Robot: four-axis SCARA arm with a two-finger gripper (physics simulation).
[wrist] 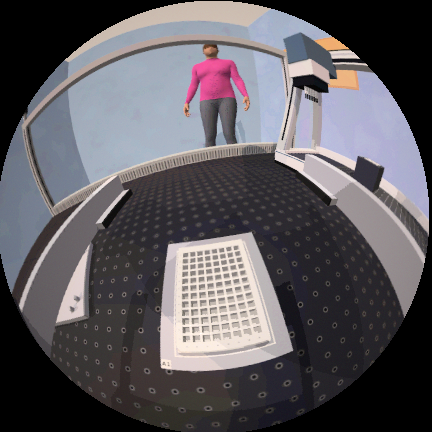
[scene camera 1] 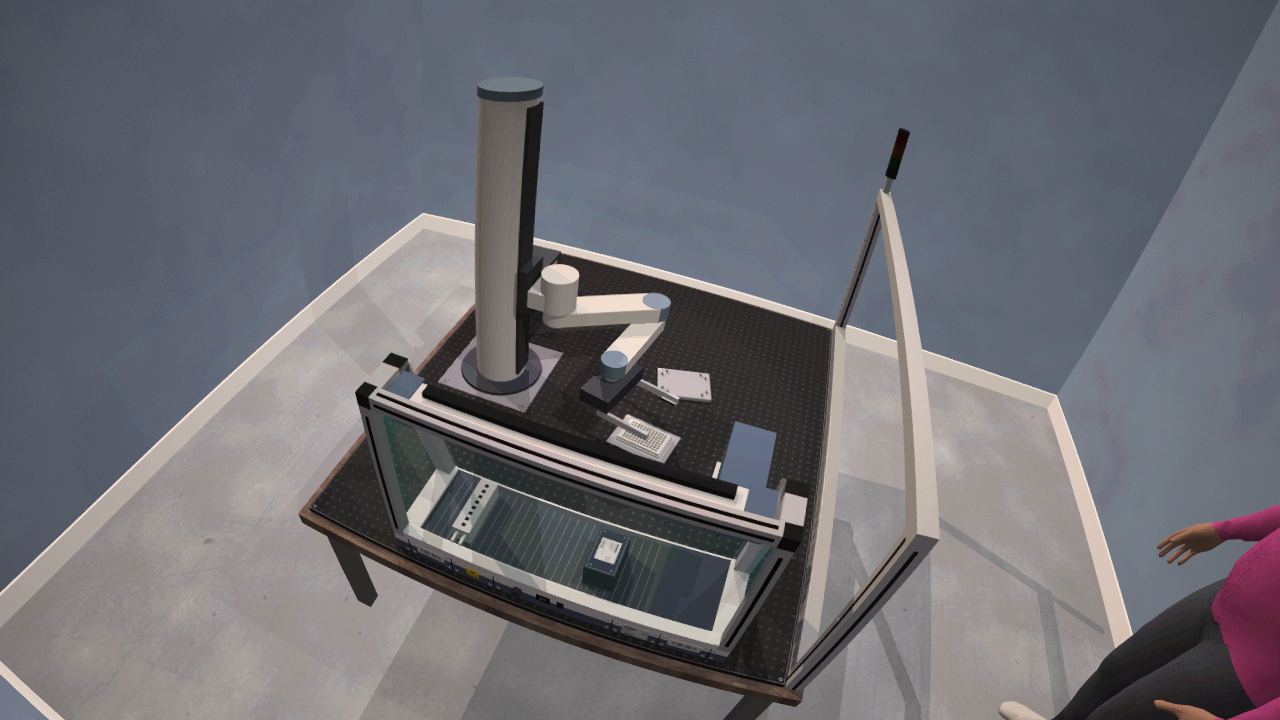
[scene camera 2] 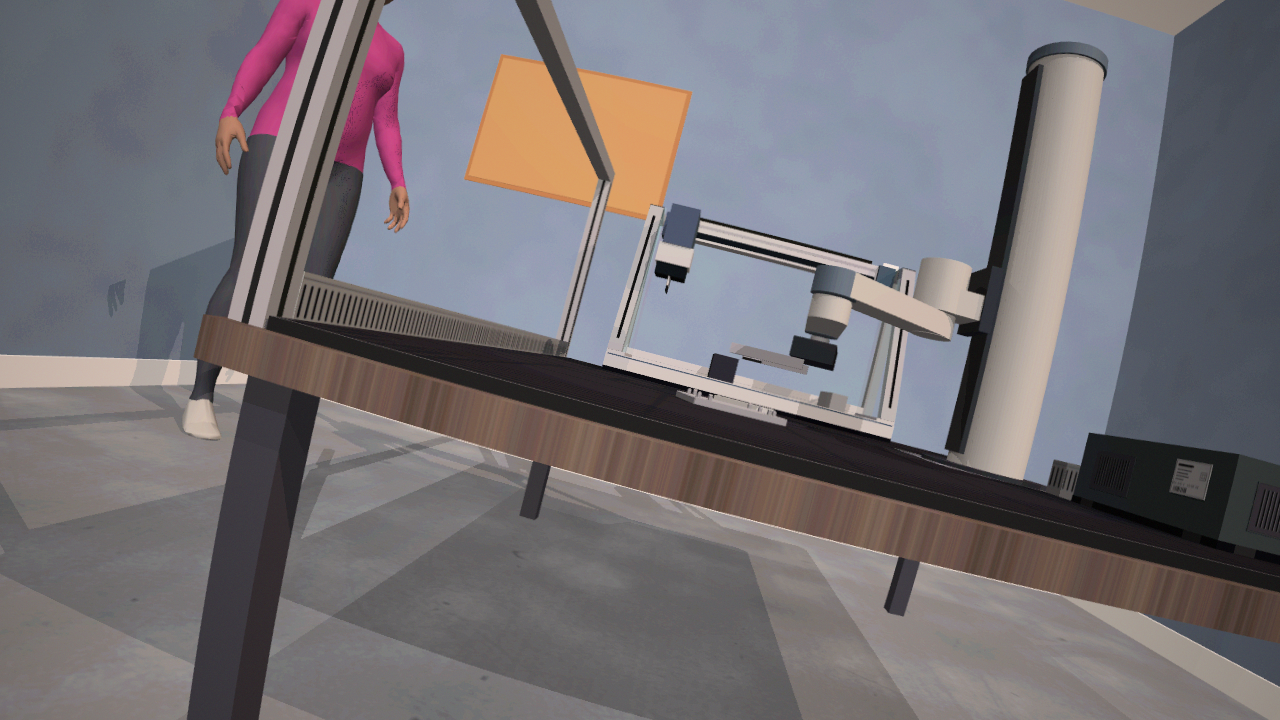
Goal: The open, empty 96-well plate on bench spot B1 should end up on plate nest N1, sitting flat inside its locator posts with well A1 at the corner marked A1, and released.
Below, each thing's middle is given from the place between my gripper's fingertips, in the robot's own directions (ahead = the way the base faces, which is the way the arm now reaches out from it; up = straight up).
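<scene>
White 96-well plate (scene camera 1: 657, 441): my gripper 110 mm above it, 40 mm past it, 20 mm to the right of it. From my hand: bench spot B1 (wrist: 282, 345), 120 mm below, 40 mm behind, 20 mm to the left; plate nest N1 (scene camera 1: 686, 385), 110 mm below, 10 mm ahead, 280 mm to the left.
</scene>
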